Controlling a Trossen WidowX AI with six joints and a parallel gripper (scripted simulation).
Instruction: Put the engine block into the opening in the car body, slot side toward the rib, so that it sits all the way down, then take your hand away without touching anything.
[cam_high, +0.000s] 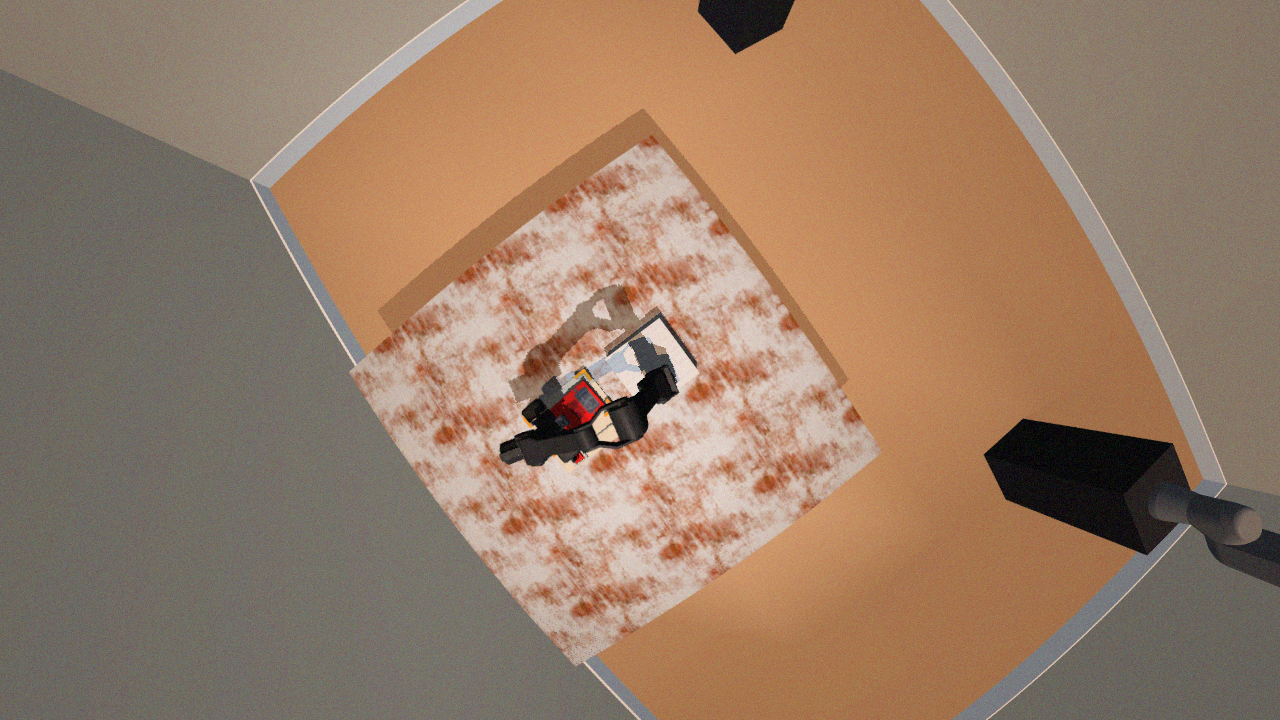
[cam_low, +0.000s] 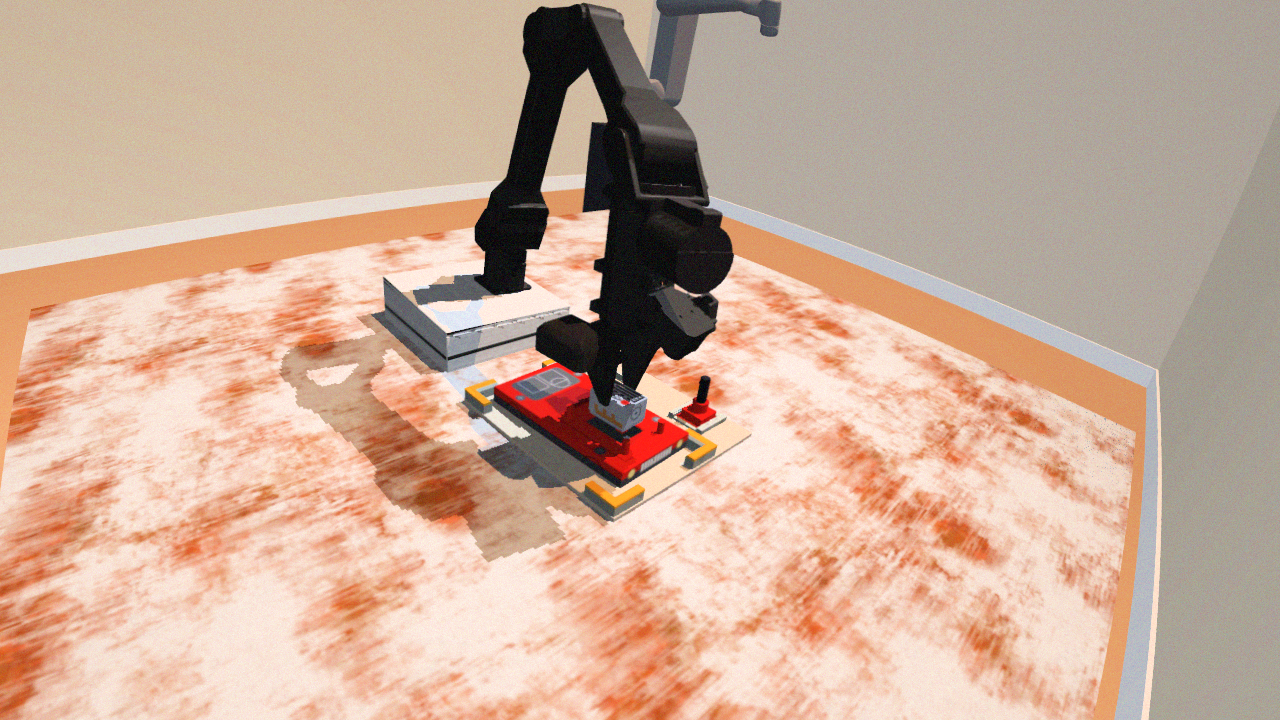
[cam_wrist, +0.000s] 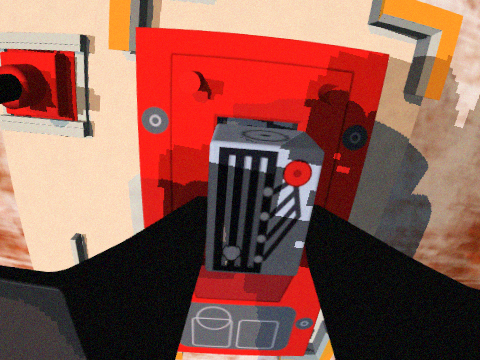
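My gripper tip is 1 cm above the engine block.
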